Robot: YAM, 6 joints.
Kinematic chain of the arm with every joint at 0, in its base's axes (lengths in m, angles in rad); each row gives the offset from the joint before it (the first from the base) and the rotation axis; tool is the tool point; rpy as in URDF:
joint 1: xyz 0 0 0.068 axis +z
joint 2: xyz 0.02 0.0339 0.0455 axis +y
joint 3: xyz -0.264 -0.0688 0 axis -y
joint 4: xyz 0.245 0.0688 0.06 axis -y
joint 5: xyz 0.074 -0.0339 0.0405 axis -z
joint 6: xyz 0.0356 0 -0.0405 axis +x
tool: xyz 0 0 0 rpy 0 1.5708 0
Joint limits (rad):
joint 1: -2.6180..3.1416
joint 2: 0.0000..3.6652
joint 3: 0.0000..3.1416
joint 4: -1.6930..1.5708
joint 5: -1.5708..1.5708
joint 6: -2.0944..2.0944
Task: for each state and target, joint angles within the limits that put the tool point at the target. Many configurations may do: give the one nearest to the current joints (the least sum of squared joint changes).
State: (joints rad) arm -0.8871 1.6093 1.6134 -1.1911 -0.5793 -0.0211
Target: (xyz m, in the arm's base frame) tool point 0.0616 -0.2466 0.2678
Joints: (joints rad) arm -1.3932 1.5188 1.2619 -1.3602 -0.5003 -0.0211
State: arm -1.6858 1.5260 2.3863 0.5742 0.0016 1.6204
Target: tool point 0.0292 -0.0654 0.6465
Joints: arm -1.2720 1.0337 1.7419 0.4938 -0.2455 1.6204
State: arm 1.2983 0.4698 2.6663 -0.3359 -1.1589 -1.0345
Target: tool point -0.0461 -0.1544 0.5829
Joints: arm 1.4863 0.6300 2.0616 -0.6306 -1.1786 -1.0345
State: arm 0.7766 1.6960 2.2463 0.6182 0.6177 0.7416
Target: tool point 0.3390 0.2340 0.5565
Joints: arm 0.6526 1.9664 2.2329 0.5723 0.5951 0.7416
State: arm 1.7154 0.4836 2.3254 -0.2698 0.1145 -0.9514
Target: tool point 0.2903 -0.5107 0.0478
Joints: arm 2.0429 0.0000 3.1416 0.0582 0.8302 -0.9514
